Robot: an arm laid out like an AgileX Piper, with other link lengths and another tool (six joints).
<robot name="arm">
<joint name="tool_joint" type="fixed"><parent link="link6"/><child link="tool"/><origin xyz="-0.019 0.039 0.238" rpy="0 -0.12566 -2.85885"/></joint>
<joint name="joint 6" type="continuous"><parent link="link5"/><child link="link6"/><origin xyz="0 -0.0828 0" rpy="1.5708 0 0"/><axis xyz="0 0 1"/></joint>
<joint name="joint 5" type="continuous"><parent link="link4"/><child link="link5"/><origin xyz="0 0 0" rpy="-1.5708 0 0"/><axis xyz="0 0 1"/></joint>
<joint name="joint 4" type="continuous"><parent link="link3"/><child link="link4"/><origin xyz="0.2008 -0.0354 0" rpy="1.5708 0 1.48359"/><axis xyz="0 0 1"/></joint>
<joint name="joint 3" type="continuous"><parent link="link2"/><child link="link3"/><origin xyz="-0.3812 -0.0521 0" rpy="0 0 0"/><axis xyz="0 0 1"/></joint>
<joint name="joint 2" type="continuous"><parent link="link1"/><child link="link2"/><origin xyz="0 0 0" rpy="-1.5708 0 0"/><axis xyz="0 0 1"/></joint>
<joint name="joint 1" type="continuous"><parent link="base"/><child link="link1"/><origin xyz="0 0 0.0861" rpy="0 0 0"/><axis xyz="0 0 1"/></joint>
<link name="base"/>
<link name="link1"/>
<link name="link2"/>
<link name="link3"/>
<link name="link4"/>
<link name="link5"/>
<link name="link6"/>
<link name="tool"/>
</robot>
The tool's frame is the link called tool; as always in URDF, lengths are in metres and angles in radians. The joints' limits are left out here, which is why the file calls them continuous.
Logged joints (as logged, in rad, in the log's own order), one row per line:
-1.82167 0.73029 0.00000 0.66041 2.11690 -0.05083
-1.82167 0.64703 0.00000 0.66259 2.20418 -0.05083
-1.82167 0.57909 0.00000 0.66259 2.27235 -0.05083
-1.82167 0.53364 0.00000 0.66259 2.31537 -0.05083
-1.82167 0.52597 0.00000 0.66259 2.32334 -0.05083
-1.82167 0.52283 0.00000 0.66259 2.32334 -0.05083
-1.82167 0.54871 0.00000 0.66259 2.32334 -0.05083
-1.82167 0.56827 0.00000 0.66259 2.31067 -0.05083
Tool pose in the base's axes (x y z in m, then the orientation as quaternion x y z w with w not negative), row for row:
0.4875 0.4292 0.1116 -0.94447 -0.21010 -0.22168 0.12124
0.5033 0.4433 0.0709 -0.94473 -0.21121 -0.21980 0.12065
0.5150 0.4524 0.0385 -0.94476 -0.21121 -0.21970 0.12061
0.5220 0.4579 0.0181 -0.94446 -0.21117 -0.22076 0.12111
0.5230 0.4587 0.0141 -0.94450 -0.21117 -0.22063 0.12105
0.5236 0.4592 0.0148 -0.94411 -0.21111 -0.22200 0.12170
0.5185 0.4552 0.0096 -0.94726 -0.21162 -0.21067 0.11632
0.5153 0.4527 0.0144 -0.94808 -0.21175 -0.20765 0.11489
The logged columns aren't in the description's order. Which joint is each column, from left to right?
Columns, left to right: joint 3, joint 5, joint 4, joint 1, joint 2, joint 6.
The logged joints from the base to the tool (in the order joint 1, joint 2, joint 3, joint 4, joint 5, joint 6), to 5 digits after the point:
0.66041 2.11690 -1.82167 0.00000 0.73029 -0.05083
0.66259 2.20418 -1.82167 0.00000 0.64703 -0.05083
0.66259 2.27235 -1.82167 0.00000 0.57909 -0.05083
0.66259 2.31537 -1.82167 0.00000 0.53364 -0.05083
0.66259 2.32334 -1.82167 0.00000 0.52597 -0.05083
0.66259 2.32334 -1.82167 0.00000 0.52283 -0.05083
0.66259 2.32334 -1.82167 0.00000 0.54871 -0.05083
0.66259 2.31067 -1.82167 0.00000 0.56827 -0.05083

